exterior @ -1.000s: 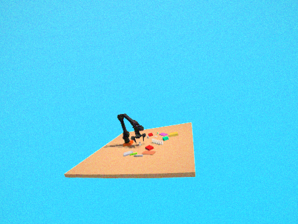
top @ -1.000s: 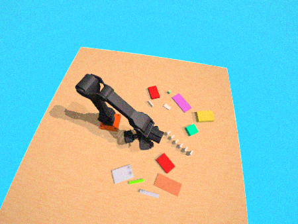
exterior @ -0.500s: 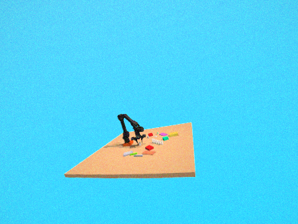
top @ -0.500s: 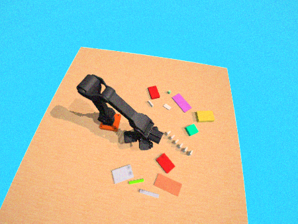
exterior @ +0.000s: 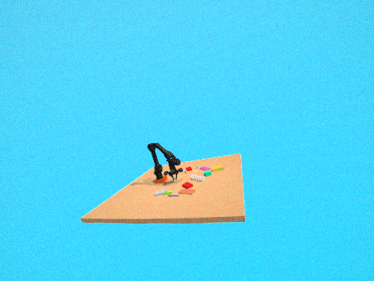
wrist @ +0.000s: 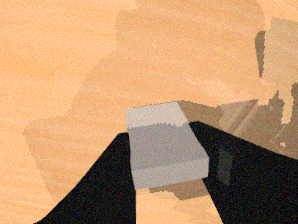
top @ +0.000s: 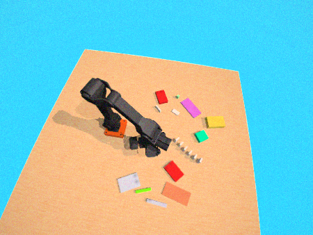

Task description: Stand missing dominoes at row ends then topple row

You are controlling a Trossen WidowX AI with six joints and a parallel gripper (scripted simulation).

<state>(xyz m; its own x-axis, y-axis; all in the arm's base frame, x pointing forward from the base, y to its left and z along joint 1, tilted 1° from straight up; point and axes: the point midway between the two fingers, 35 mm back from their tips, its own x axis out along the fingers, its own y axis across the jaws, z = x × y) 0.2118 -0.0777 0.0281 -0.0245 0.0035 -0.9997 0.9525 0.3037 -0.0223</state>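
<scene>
Right now my gripper tip is 29 cm to the right of the magenta slab, 25 cm short of it and 2 cm above it. Round my gripper tip: lime bar 24 cm to the right, 2 cm below, 1 cm ahead; then orange slab 23 cm to the right, 18 cm ahead, 2 cm below; then grey tile 21 cm to the right, 7 cm behind, 2 cm below.
</scene>
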